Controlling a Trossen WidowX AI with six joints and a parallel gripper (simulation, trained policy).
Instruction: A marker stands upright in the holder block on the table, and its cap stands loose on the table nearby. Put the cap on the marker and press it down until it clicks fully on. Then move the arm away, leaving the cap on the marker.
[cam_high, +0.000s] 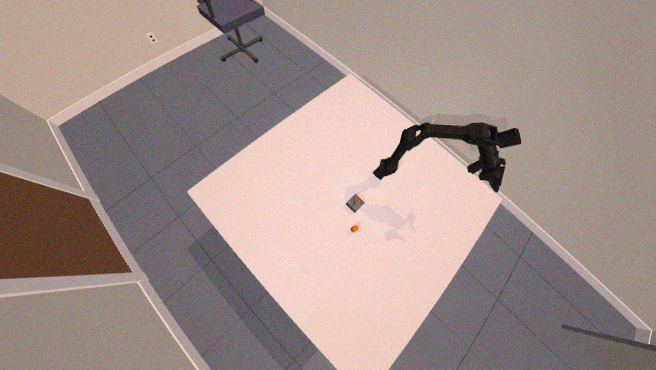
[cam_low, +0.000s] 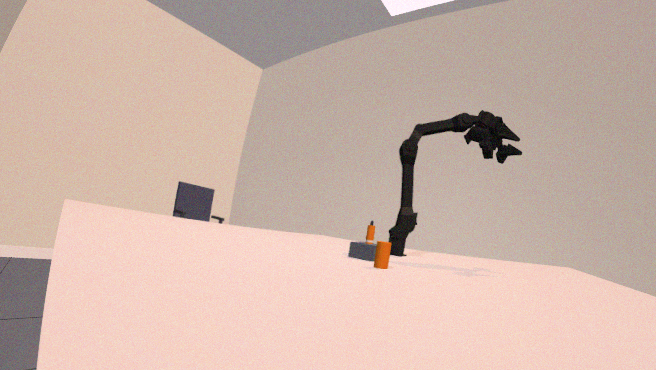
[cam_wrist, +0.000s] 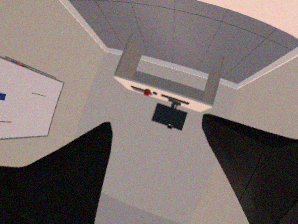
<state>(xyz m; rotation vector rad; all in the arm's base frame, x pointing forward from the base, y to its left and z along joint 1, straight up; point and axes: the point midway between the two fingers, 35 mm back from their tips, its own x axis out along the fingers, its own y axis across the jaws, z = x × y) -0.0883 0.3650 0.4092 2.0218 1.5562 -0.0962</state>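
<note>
Now: the orange cap 43 cm ahead of my gripper tip, 29 cm to the right of it and 37 cm below it. Round my gripper tip: grey holder block: 32 cm ahead, 37 cm to the right, 38 cm below; orange marker: 32 cm ahead, 37 cm to the right, 33 cm below.
</note>
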